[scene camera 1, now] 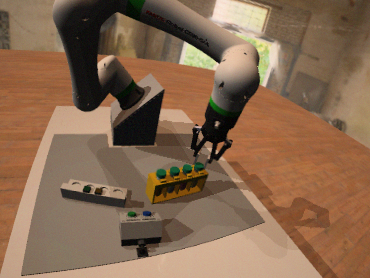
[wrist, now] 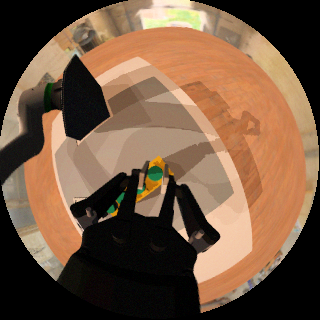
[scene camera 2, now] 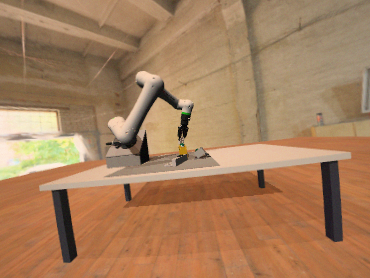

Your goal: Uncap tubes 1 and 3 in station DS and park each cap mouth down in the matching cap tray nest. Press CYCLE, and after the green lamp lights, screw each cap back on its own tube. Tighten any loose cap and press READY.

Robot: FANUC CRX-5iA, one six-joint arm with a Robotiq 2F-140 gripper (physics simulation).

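Where they show: gripper, fingertip midpoint: [scene camera 1: 200, 164] [wrist: 155, 168] [scene camera 2: 180, 143]; arm's base at its link origin: [scene camera 1: 132, 99] [wrist: 64, 93].
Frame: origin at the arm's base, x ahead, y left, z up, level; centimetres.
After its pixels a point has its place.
A yellow rack [scene camera 1: 151, 191] {z -14.2, x 48.5, y -0.5 cm} [scene camera 2: 183, 150] {z -12.5, x 47.5, y -0.7 cm} [wrist: 158, 160] {z -9.5, x 42.6, y 20.0 cm} holds four upright tubes with green caps on top. My gripper [scene camera 1: 201, 162] {z -7.2, x 44.0, y 18.7 cm} [scene camera 2: 183, 141] {z -7.2, x 44.0, y 18.7 cm} [wrist: 155, 168] {z -7.2, x 44.0, y 18.7 cm} points down at the rack's right end in scene camera 1. Its fingertips are on either side of the end green cap [scene camera 1: 199, 166] {z -6.9, x 45.7, y 17.5 cm} [wrist: 156, 173] {z -6.9, x 45.1, y 18.3 cm} and appear shut on it; the cap sits on its tube. The other caps [scene camera 1: 161, 173] {z -7.0, x 47.6, y 2.2 cm} [scene camera 1: 174, 171] {z -6.9, x 47.2, y 7.0 cm} [scene camera 1: 187, 169] {z -7.0, x 46.7, y 12.2 cm} are in a row beside it. The pale cap tray [scene camera 1: 100, 199] {z -16.5, x 48.0, y -17.8 cm} shows round nests with no caps in them. Tube numbers are not readable.
A grey control box [scene camera 1: 141, 231] {z -13.3, x 64.0, y -7.8 cm} with a green button [scene camera 1: 132, 214] {z -12.1, x 58.7, y -9.3 cm} and a blue button [scene camera 1: 147, 213] {z -12.0, x 59.1, y -4.9 cm} stands in front of the rack. Two small dark squares, one green and one brown, are on the tray's top. The robot's wedge-shaped base [scene camera 1: 136, 122] {z -6.5, x 12.9, y 0.4 cm} stands behind on the grey mat.
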